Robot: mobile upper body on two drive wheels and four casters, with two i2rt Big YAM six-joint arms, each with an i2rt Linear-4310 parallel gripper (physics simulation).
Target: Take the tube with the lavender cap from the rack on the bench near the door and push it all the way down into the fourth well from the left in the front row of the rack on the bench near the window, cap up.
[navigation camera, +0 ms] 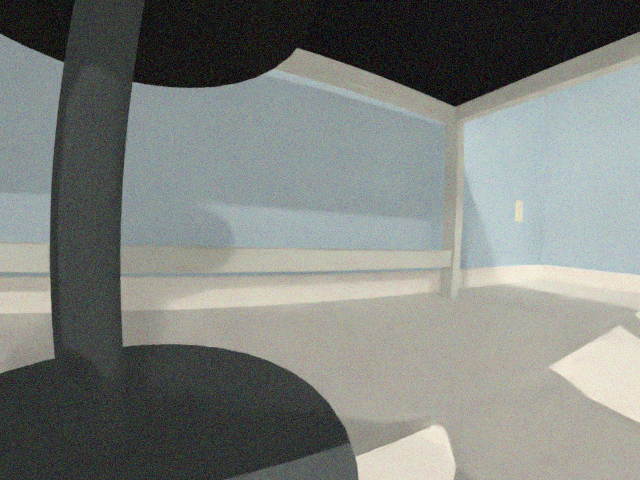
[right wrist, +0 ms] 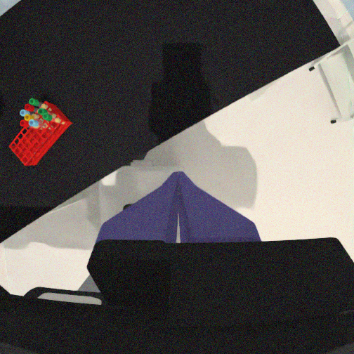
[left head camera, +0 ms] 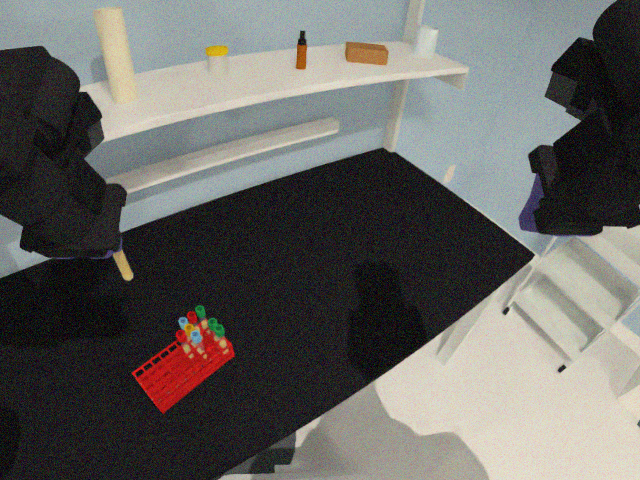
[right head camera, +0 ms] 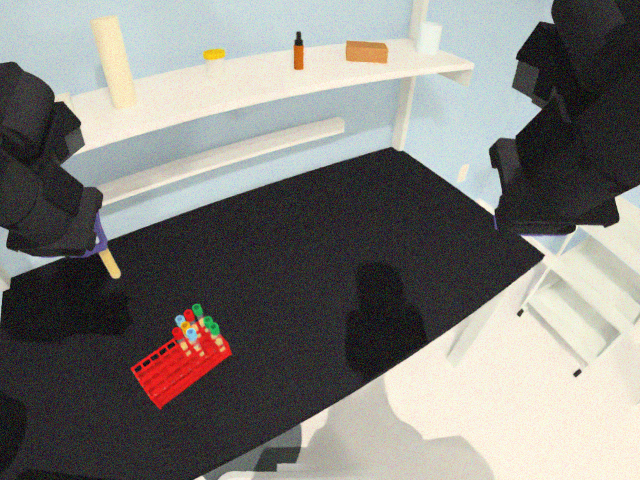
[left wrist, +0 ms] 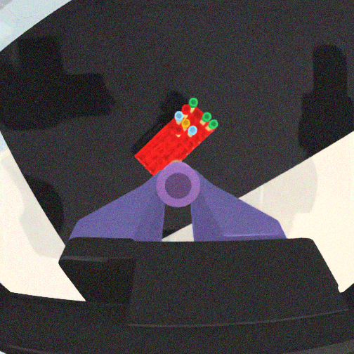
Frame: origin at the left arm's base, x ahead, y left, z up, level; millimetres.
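Seen in the pictures: left gripper, fingertip midpoint: (left head camera: 113, 245) (right head camera: 99, 245); right gripper, fingertip midpoint: (left head camera: 521, 223) (right head camera: 496, 222).
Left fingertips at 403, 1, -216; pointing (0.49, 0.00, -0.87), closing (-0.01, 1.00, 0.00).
A point is followed by its place in that frame, as x, y, z.
My left gripper (left wrist: 177, 177) is shut on the tube with the lavender cap (left wrist: 165, 176), whose cap faces the wrist camera. In the head views the pale lower part of the tube (left head camera: 124, 265) {401, -3, -249} (right head camera: 110, 263) {400, -3, -247} points down from the fingers, above the black bench (left head camera: 289, 248) {824, -227, -648} (right head camera: 289, 242) {848, -220, -648}. My right gripper (right wrist: 177, 179) is shut and empty, high over the bench's front edge and the floor. A red rack (left head camera: 165, 384) {391, 33, -592} (right head camera: 160, 379) {393, 36, -591} (left wrist: 155, 152) (right wrist: 30, 145) stands on the bench, with several tubes with green, red, light blue and yellow caps at one end.
A white shelf (left head camera: 248, 85) {863, -131, -191} (right head camera: 248, 85) {876, -140, -191} above the bench holds a tall cream cylinder (left head camera: 116, 56) {785, 111, -96}, a yellow-lidded jar (left head camera: 217, 57) {933, -56, -147}, an amber bottle (left head camera: 301, 54) {987, -249, -153} and a brown box (left head camera: 366, 53) {1074, -427, -163}. White steps (left head camera: 560, 304) {980, -1712, -1278} stand on the floor at the right.
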